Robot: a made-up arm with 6 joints.
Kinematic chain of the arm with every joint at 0, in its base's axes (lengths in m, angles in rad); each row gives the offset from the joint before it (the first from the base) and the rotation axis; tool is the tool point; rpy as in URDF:
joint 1: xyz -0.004 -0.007 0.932 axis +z
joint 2: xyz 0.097 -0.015 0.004 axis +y
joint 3: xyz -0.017 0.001 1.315 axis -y
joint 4: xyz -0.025 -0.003 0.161 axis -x
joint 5: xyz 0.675 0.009 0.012 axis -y
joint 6: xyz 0.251 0 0.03 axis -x
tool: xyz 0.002 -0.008 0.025 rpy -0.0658 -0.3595 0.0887
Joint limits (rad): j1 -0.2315..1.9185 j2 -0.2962..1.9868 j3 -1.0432..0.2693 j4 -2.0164..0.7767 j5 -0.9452..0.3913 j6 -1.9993..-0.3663
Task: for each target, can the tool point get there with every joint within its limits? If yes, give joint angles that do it. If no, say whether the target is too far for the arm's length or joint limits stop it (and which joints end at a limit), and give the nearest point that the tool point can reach.
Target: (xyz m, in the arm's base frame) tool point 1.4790 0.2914 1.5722
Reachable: yes | joints 0.2298 0.5349 -0.2062 0.5127 -0.2693 -1.4980
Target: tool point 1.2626 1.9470 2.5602
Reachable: no: too far | nearest point 0.9238 1.4243 2.1069 | short by 0.770 m
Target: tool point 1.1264 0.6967 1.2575
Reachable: yes | joints 0.6178 0.6500 -0.4284 0.4157 -0.6523 -1.8161
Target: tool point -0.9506 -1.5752 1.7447
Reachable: no: joint limits stop it (at a limit: joint 1, joint 2, joint 3, joint 4, joint 5, joint 6) | nearest point 0.2663 -0.2297 1.6659 | short by 1.816 m
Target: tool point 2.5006 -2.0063 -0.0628
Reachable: no: too far | nearest point 1.8305 -0.5898 0.2859 | short by 1.605 m
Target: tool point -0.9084 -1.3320 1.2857
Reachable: no: joint limits stop it (at a limit: joint 1, joint 2, joint 3, joint 4, joint 5, joint 6) | nearest point 0.2663 -0.2297 1.6659 | short by 1.655 m
